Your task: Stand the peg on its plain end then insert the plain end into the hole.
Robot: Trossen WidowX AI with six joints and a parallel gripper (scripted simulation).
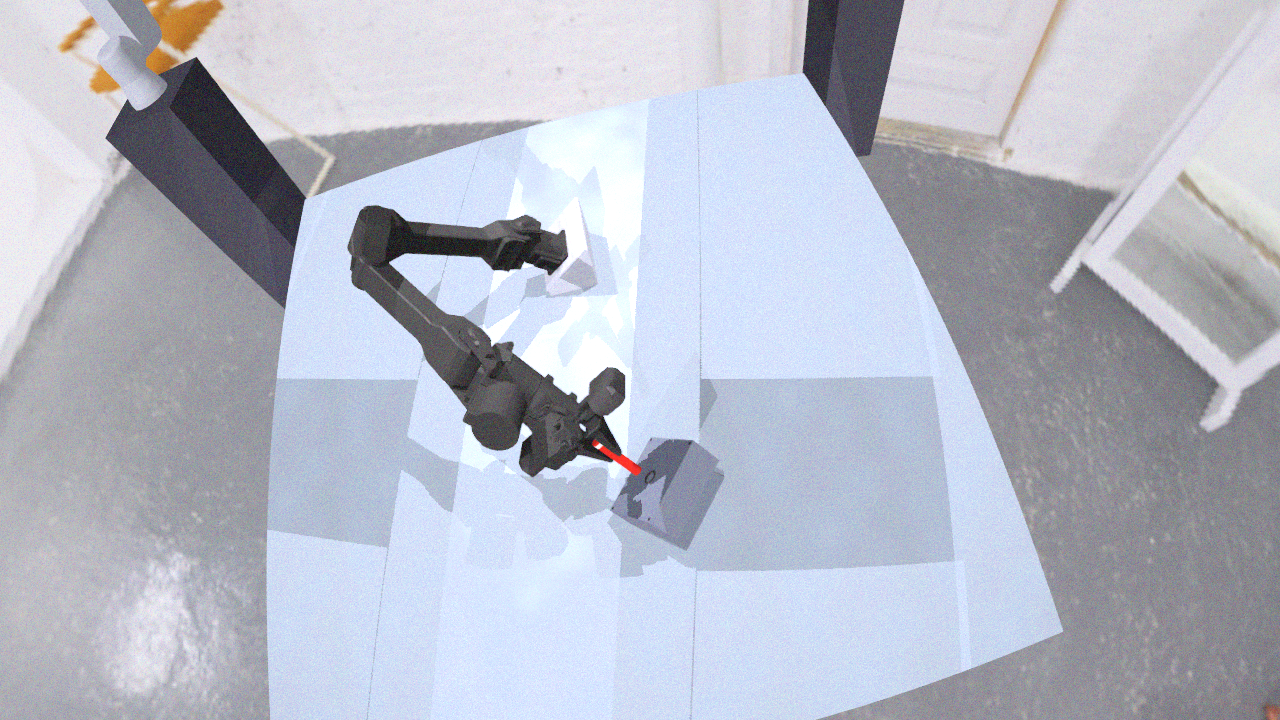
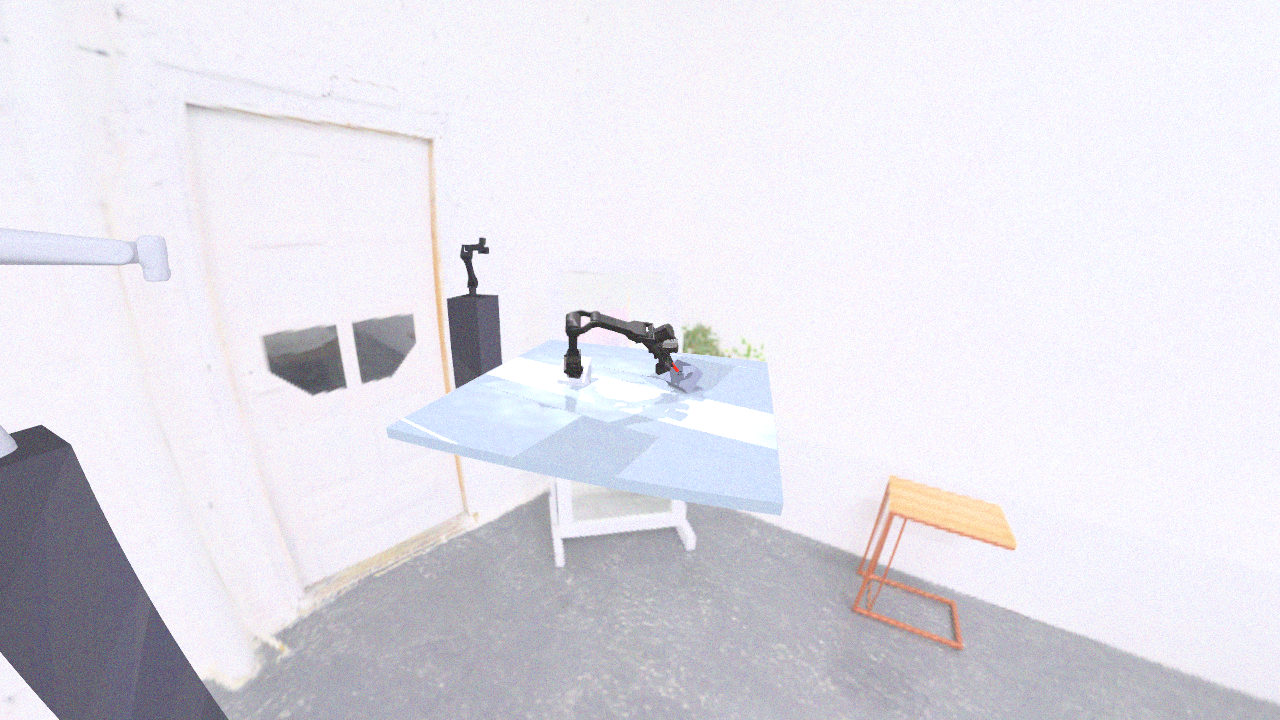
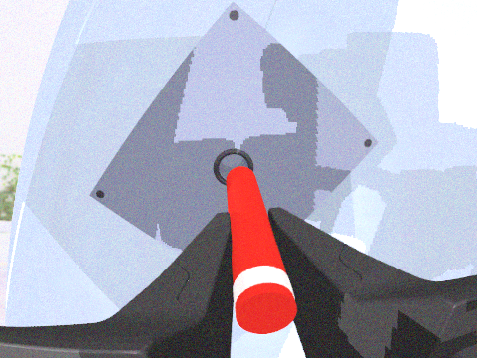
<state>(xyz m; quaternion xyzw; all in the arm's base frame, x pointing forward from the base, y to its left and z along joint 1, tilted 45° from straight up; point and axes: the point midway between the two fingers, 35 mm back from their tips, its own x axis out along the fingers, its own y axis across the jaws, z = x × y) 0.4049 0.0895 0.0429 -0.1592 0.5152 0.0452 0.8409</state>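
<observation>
The grey sloped panel is 6 cm below my gripper tip, 5 cm to the left of it and 4 cm ahead of it. From my gripper tip the other things lie so: red peg 1 cm to the right, 1 cm behind, 1 cm above.
</observation>
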